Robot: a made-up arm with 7 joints. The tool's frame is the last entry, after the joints.
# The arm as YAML. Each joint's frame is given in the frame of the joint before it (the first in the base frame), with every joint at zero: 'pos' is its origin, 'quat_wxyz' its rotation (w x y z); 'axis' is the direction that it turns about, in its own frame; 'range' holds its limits. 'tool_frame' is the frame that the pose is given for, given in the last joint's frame.
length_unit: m
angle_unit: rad
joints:
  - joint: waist
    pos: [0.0, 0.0, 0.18]
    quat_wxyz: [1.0, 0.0, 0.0, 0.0]
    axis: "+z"
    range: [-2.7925, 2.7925]
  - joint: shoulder
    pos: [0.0, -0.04, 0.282]
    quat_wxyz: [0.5, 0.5, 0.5, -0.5]
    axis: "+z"
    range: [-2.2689, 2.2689]
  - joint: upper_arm
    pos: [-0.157, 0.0, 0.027]
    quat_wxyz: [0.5, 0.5, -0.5, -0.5]
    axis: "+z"
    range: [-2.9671, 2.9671]
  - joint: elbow
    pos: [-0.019, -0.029, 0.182]
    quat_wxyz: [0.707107, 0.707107, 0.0, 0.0]
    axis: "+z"
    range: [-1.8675, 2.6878]
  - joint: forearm
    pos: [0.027, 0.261, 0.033]
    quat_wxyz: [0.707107, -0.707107, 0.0, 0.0]
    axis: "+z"
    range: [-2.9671, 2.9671]
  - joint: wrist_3
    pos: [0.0, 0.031, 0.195]
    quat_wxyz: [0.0, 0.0, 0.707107, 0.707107]
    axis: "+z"
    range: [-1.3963, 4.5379]
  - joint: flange
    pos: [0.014, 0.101, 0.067]
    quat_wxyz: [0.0, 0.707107, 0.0, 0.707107]
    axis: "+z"
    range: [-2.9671, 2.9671]
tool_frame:
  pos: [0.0, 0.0, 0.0]
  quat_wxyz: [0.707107, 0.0, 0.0, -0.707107]
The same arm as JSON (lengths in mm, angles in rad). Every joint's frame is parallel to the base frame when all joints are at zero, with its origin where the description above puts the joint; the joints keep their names.
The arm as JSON. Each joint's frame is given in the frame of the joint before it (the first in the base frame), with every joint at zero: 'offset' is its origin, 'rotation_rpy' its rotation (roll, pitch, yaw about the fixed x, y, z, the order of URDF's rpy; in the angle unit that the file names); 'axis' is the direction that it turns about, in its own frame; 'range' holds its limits. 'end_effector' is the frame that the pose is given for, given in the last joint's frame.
{"length_unit": "mm", "angle_unit": "rad", "chain": [
  {"id": "waist", "offset": [0.0, 0.0, 180.0], "rotation_rpy": [0.0, 0.0, 0.0], "axis": [0.0, 0.0, 1.0], "range": [-2.7925, 2.7925]},
  {"id": "shoulder", "offset": [0.0, -40.0, 282.0], "rotation_rpy": [0.0, 0.0, 0.0], "axis": [0.0, -1.0, 0.0], "range": [-2.2689, 2.2689]},
  {"id": "upper_arm", "offset": [0.0, -27.0, 157.0], "rotation_rpy": [0.0, 0.0, 0.0], "axis": [0.0, 0.0, 1.0], "range": [-2.9671, 2.9671]},
  {"id": "elbow", "offset": [19.0, 29.0, 182.0], "rotation_rpy": [0.0, 0.0, 0.0], "axis": [0.0, 1.0, 0.0], "range": [-1.8675, 2.6878]},
  {"id": "forearm", "offset": [-27.0, 33.0, 261.0], "rotation_rpy": [0.0, 0.0, 0.0], "axis": [0.0, 0.0, 1.0], "range": [-2.9671, 2.9671]},
  {"id": "wrist_3", "offset": [0.0, -31.0, 195.0], "rotation_rpy": [0.0, 0.0, 0.0], "axis": [0.0, -1.0, 0.0], "range": [-1.3963, 4.5379]},
  {"id": "flange", "offset": [14.0, -67.0, 101.0], "rotation_rpy": [0.0, 0.0, 0.0], "axis": [1.0, 0.0, 0.0], "range": [-2.9671, 2.9671]}
], "end_effector": {"offset": [0.0, 0.0, 0.0], "rotation_rpy": [3.1416, -1.5708, 0.0]}}

